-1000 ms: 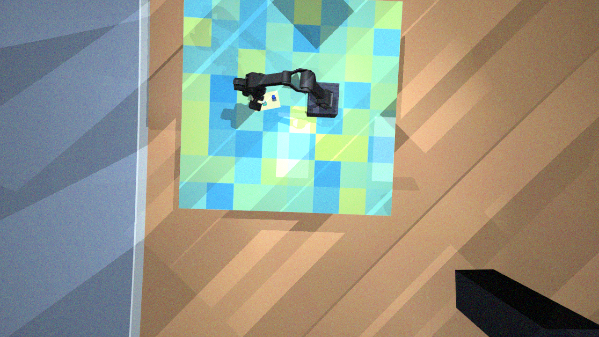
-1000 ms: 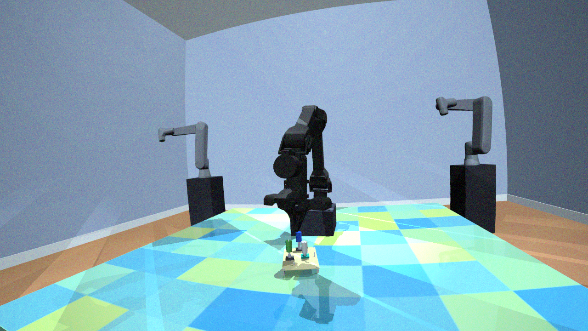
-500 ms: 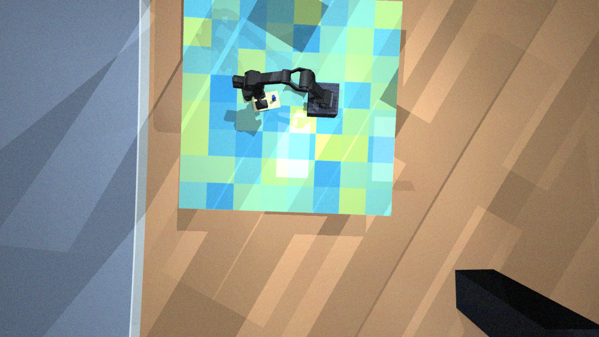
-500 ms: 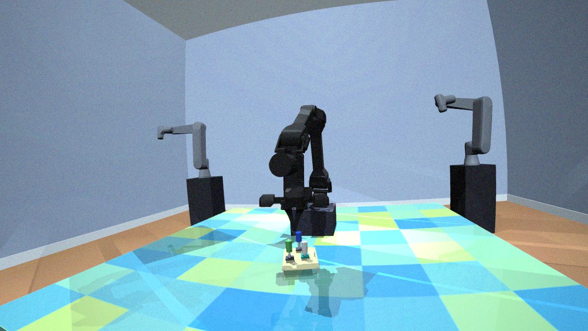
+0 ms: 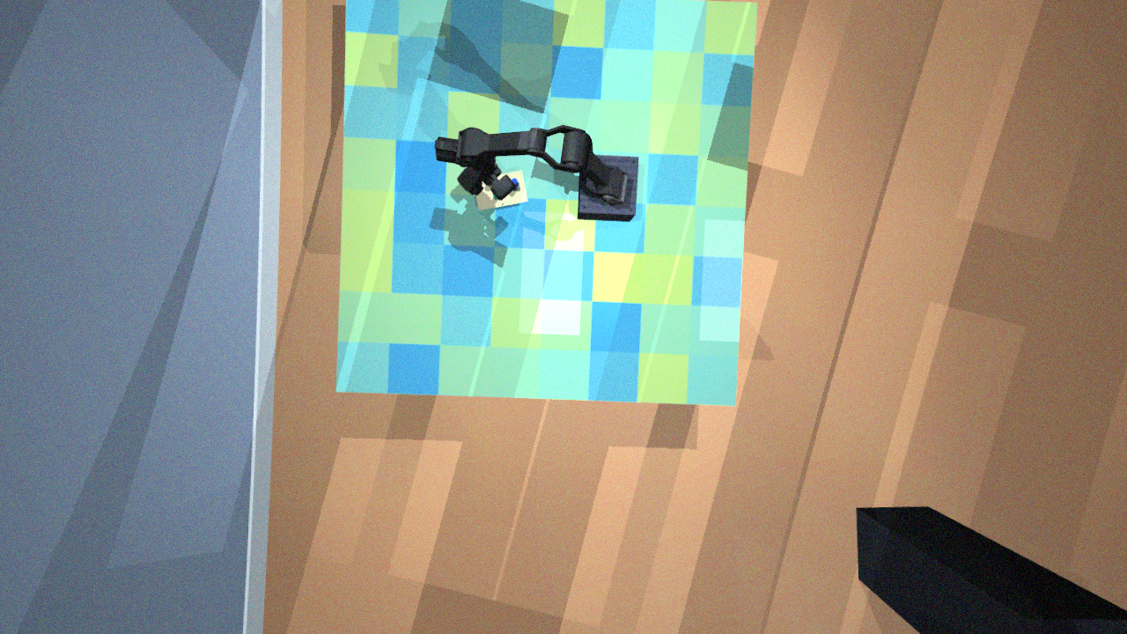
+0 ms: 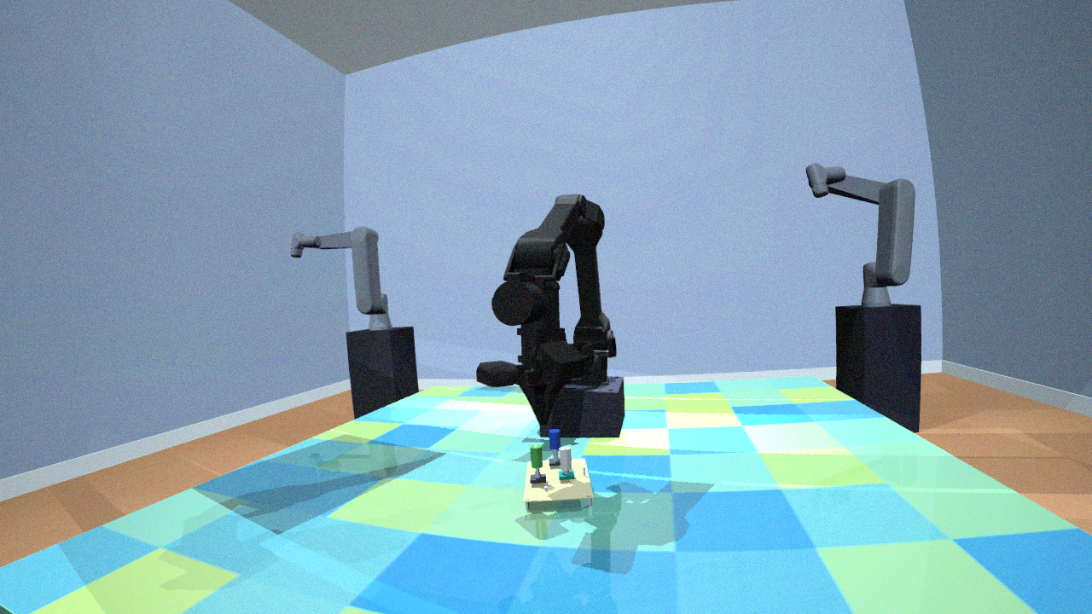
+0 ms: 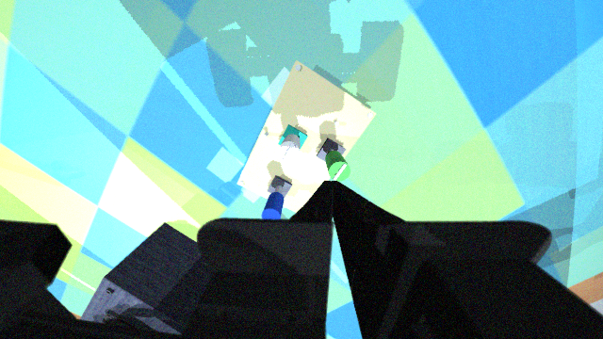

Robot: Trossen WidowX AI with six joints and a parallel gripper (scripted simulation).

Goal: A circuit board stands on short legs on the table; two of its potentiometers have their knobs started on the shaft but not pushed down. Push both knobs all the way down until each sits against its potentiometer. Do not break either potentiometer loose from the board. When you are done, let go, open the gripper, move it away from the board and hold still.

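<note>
The green knob is 50 mm below my gripper tip and 10 mm to the right of it. Round my gripper tip: grey knob (60 mm below, 30 mm to the left, 10 mm behind); teal potentiometer (70 mm below, 30 mm to the left, 10 mm behind).
</note>
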